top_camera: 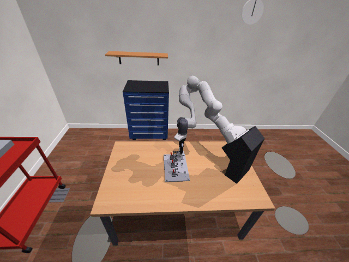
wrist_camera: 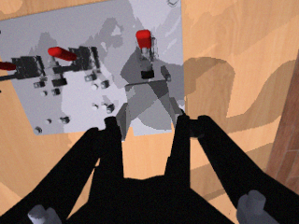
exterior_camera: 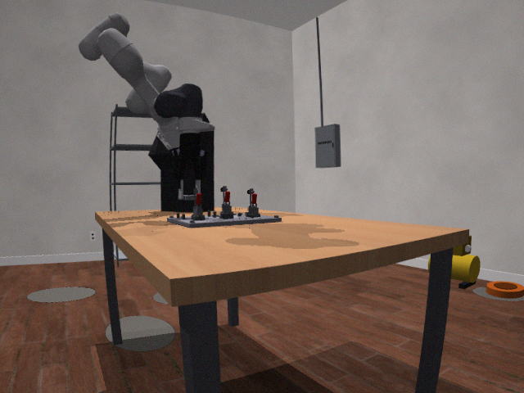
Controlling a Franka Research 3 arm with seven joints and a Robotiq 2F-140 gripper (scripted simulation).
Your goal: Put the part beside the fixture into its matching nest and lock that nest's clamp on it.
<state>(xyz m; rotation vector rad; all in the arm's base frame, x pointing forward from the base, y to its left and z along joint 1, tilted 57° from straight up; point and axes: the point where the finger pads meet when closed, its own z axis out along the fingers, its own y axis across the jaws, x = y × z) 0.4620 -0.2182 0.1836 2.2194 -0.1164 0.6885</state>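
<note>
The grey block part lies 3 cm below my hand. From my hand the other things lie so: grey fixture plate 11 cm below, 9 cm ahead, 8 cm to the left.
</note>
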